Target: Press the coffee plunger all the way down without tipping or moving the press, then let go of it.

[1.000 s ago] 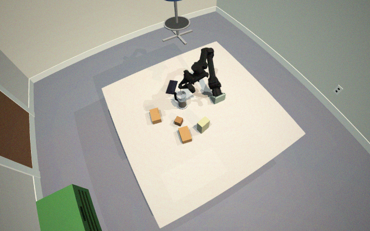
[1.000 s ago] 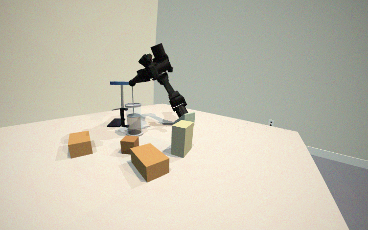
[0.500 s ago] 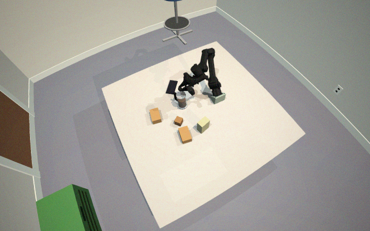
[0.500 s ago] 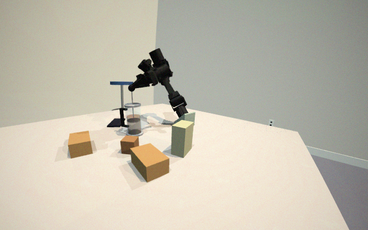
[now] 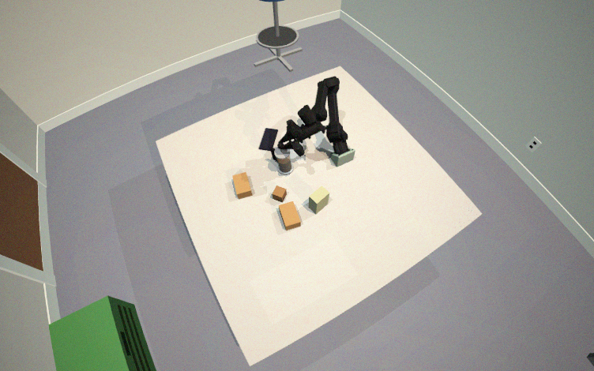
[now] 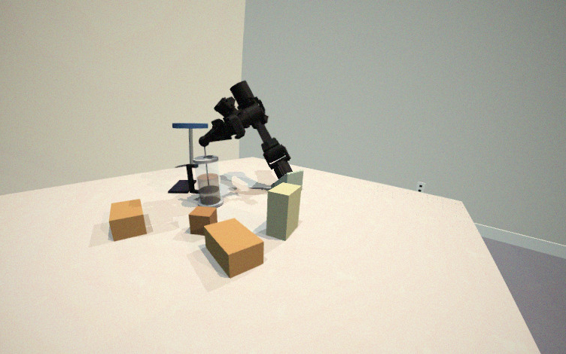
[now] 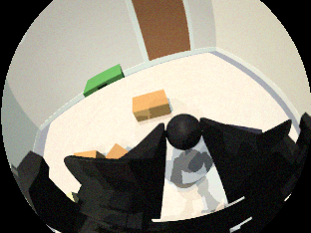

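My gripper tip is 1 cm past the coffee press, 1 cm to the left of it and 10 cm above it.
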